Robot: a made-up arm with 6 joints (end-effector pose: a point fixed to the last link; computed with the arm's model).
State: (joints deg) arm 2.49 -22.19 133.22 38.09 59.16 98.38
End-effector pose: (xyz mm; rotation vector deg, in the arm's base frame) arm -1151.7 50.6 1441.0 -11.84 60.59 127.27
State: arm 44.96 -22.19 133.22 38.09 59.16 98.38
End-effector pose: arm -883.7 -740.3 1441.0 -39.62 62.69 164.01
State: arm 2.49 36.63 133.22 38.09 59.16 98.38
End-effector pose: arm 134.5 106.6 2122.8 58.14 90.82 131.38
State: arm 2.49 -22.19 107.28 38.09 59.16 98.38
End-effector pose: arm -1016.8 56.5 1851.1 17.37 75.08 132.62
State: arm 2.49 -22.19 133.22 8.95 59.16 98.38
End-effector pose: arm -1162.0 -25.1 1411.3 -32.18 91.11 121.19
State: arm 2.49 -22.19 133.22 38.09 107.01 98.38
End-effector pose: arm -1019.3 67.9 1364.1 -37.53 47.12 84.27
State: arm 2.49 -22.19 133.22 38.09 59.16 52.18
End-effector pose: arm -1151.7 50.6 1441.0 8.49 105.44 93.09
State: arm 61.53 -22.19 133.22 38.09 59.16 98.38
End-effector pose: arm -635.9 -961.6 1441.0 44.58 -52.06 -150.00
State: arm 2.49 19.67 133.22 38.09 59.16 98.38
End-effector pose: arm -299.3 87.7 2069.7 36.64 83.14 133.24
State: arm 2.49 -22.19 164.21 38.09 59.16 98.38
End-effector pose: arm -1060.4 54.6 935.4 -42.81 41.76 114.82
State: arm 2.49 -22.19 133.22 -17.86 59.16 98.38
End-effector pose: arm -1156.3 -100.4 1416.6 -51.69 118.17 108.55
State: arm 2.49 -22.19 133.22 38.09 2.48 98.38
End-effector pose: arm -1180.8 -46.3 1590.4 -30.69 -63.42 -155.57
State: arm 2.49 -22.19 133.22 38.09 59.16 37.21
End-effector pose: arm -1151.7 50.6 1441.0 15.01 117.25 78.95
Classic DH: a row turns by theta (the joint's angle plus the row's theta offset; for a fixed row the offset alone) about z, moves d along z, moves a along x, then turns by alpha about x. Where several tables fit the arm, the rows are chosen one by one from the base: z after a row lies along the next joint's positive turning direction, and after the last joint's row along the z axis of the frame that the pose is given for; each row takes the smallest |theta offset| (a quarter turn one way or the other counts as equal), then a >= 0, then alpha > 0; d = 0 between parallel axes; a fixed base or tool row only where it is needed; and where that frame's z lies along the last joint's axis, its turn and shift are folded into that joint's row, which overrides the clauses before.
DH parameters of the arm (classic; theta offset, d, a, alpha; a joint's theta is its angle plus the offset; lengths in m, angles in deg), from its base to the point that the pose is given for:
joint 1: 0 0.64 0.1 -90
joint 2: -90 0 0.77 180
joint 3: 0 0 0.19 -90
joint 4: 0 -0.81 0 90
joint 5: 0 0 0 -90
joint 6: 90 -0.19 0 90
tool (fixed): -90 0 0 0

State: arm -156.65 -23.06 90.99 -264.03 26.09 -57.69
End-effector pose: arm 737.0 227.6 2170.1 149.12 -32.91 83.33
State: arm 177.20 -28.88 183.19 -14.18 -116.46 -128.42
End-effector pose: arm 870.1 -84.3 907.9 -39.19 -69.98 -53.45
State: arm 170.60 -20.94 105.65 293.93 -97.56 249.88
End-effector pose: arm 696.4 -289.8 1921.7 35.80 -82.33 -96.52
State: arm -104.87 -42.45 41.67 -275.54 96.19 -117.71
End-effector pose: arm 321.8 479.4 2014.8 -55.83 9.41 -5.25
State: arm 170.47 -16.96 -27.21 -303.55 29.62 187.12
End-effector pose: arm -878.9 68.2 1441.0 13.67 -142.46 -85.42
